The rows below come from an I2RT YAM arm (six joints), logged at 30 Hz.
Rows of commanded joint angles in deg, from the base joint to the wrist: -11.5, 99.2, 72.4, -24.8, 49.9, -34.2; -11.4, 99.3, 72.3, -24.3, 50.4, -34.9; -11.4, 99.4, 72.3, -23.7, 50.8, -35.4; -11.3, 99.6, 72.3, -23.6, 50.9, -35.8; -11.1, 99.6, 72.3, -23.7, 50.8, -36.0; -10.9, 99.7, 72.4, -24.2, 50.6, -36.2; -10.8, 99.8, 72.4, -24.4, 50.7, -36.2; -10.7, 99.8, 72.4, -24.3, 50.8, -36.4; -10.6, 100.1, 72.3, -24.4, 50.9, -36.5; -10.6, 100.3, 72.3, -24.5, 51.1, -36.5; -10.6, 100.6, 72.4, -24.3, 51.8, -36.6; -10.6, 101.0, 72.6, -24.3, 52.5, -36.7; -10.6, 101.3, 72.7, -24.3, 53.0, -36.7; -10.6, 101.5, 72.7, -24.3, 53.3, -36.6; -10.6, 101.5, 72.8, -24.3, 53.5, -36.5; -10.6, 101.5, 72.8, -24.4, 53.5, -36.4; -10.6, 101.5, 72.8, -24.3, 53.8, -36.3
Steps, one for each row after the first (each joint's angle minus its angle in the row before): 0.1, 0.1, -0.1, 0.5, 0.5, -0.7; 0.0, 0.1, 0.0, 0.6, 0.4, -0.5; 0.1, 0.2, 0.0, 0.1, 0.1, -0.4; 0.2, 0.0, 0.0, -0.1, -0.1, -0.2; 0.2, 0.1, 0.1, -0.5, -0.2, -0.2; 0.1, 0.1, 0.0, -0.2, 0.1, 0.0; 0.1, 0.0, 0.0, 0.1, 0.1, -0.2; 0.1, 0.3, -0.1, -0.1, 0.1, -0.1; 0.0, 0.2, 0.0, -0.1, 0.2, 0.0; 0.0, 0.3, 0.1, 0.2, 0.7, -0.1; 0.0, 0.4, 0.2, 0.0, 0.7, -0.1; 0.0, 0.3, 0.1, 0.0, 0.5, 0.0; 0.0, 0.2, 0.0, 0.0, 0.3, 0.1; 0.0, 0.0, 0.1, 0.0, 0.2, 0.1; 0.0, 0.0, 0.0, -0.1, 0.0, 0.1; 0.0, 0.0, 0.0, 0.1, 0.3, 0.1
